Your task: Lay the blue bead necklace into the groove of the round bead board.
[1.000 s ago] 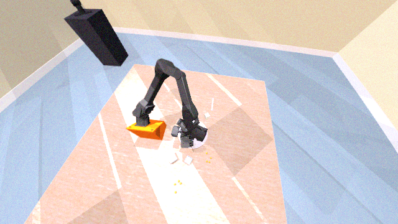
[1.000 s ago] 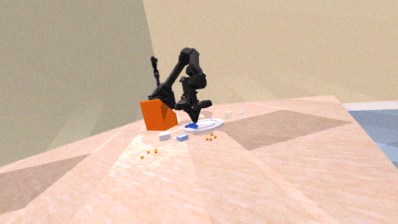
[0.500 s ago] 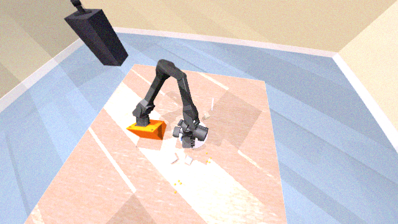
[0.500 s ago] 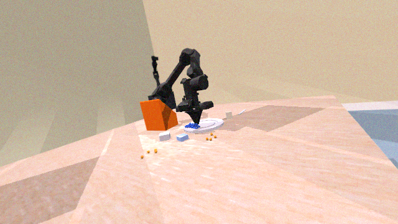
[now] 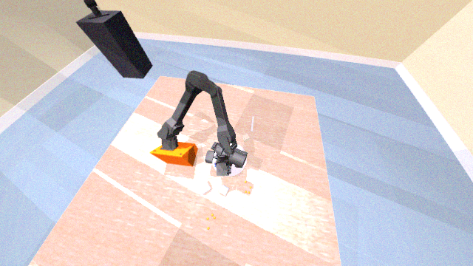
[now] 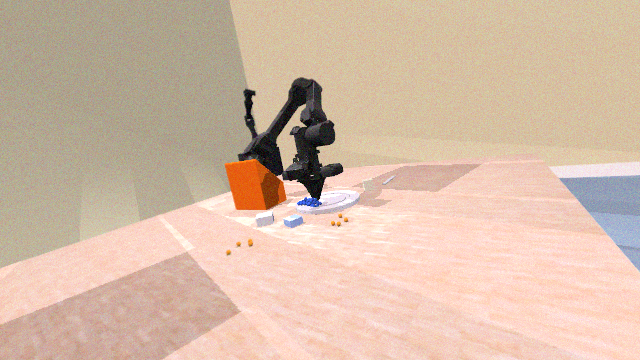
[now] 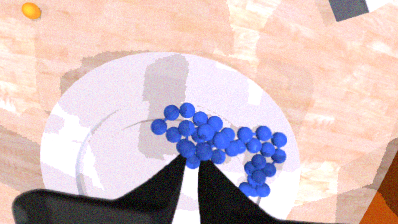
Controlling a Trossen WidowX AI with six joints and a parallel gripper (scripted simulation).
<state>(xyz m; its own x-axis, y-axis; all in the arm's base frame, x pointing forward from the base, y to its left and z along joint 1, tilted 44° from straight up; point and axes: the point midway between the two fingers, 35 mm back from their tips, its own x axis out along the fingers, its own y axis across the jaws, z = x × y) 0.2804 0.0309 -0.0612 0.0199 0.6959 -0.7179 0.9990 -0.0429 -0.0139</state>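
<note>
Right now the round white bead board is 10 mm ahead of my gripper tip, 40 mm to the left of it and 10 mm below it. The rest, counted from my gripper tip: white block 90 mm behind, 130 mm to the right, 10 mm below; light blue cube 10 mm ahead, 130 mm to the right, 10 mm below; beige cube 100 mm ahead, 170 mm to the left.
</note>
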